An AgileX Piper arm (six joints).
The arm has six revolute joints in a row. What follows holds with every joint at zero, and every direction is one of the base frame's.
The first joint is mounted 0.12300 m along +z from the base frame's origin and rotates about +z.
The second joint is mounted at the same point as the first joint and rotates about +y.
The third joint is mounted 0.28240 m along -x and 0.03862 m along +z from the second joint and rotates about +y.
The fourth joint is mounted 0.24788 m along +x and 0.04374 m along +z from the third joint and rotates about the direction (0.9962, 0, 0.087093).
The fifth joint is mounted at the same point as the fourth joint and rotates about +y.
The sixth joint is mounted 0.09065 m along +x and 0.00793 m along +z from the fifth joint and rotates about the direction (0.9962, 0, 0.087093).
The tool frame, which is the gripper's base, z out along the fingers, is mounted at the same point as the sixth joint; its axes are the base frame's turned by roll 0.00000, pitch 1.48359 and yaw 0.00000 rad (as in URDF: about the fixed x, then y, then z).
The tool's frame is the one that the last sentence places.
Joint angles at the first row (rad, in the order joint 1, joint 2, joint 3, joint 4, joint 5, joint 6):
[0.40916, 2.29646, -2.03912, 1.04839, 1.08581, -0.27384]
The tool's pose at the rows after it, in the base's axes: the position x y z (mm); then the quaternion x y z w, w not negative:
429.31 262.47 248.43 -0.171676 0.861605 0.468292 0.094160
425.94 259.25 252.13 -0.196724 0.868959 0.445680 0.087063
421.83 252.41 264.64 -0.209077 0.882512 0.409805 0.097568
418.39 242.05 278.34 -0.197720 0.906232 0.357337 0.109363
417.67 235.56 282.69 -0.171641 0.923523 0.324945 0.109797
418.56 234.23 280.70 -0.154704 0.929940 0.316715 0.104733
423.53 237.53 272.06 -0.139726 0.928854 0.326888 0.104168
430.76 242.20 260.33 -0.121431 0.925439 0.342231 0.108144
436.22 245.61 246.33 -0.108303 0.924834 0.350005 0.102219
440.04 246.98 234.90 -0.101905 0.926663 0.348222 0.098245
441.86 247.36 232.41 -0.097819 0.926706 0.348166 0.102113
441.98 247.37 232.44 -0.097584 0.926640 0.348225 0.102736
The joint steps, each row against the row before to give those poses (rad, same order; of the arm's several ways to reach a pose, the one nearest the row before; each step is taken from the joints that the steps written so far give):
[-0.00001, 0.00001, -0.04009, -0.04982, 0.07029, -0.00465]
[0.00002, -0.00712, -0.01737, -0.06186, 0.04647, 0.00400]
[-0.00002, -0.03629, -0.00370, -0.09325, 0.01452, 0.03026]
[0.00001, -0.04408, -0.00208, -0.13560, 0.00571, 0.08714]
[0.00000, -0.01860, -0.00005, -0.08512, 0.00312, 0.08651]
[0.00000, 0.00182, 0.00007, -0.02240, -0.00003, 0.04152]
[0.00000, 0.02185, -0.00001, 0.02279, -0.02929, 0.01025]
[0.00000, 0.03024, 0.00000, 0.03608, -0.04814, 0.00297]
[-0.00001, 0.03203, -0.00006, 0.02401, -0.02487, 0.00174]
[0.00001, 0.02372, -0.00003, 0.00167, -0.01481, 0.00047]
[0.00000, 0.00556, 0.00007, 0.00001, -0.01437, 0.00169]
[-0.00001, 0.00001, -0.00001, 0.00001, -0.00134, 0.00000]

